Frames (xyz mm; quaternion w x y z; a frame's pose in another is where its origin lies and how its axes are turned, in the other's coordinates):
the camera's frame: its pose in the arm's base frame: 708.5 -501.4 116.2 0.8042 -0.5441 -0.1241 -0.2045
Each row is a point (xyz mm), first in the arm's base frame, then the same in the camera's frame.
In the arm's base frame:
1: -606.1 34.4 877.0
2: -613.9 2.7 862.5
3: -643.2 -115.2 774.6
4: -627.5 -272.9 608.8
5: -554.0 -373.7 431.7
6: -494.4 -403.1 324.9
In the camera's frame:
1: -946.9 -1063.4 752.8
2: -953.8 -1065.3 717.8
3: -993.9 -1044.7 574.9
4: -1019.5 -951.8 366.7
5: -1009.6 -804.4 208.3
6: -996.2 -698.3 142.1

